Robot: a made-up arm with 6 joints.
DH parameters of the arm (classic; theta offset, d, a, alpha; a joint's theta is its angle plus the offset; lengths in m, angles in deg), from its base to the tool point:
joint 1: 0 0.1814 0 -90
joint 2: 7.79 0 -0.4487 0
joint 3: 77.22 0 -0.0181 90
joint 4: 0 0.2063 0 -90
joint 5: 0 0 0.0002 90
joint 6: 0 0.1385 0 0
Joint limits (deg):
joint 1: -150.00..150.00
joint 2: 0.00..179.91
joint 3: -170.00..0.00
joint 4: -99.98..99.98
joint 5: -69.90..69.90
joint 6: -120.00..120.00
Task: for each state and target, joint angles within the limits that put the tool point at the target. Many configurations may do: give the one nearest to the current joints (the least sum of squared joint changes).
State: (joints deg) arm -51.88 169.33 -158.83 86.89 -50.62 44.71
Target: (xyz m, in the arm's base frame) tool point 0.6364 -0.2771 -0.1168
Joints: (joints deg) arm -22.49 179.91 -128.07 85.40 -5.32 44.71
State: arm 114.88 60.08 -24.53 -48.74 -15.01 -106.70
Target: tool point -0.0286 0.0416 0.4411
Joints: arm 111.92 42.83 -18.58 -48.25 -6.19 -106.70
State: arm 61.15 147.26 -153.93 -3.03 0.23 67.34
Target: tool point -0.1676 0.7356 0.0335
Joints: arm 102.88 171.04 -138.62 -2.08 6.80 67.34
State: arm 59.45 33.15 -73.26 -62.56 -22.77 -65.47
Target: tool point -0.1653 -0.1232 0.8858
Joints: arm 50.00 48.20 -116.11 -56.34 -24.38 -65.47
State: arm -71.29 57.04 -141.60 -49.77 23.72 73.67
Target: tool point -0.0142 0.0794 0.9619
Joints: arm -84.16 68.82 -147.78 -49.08 3.23 73.67
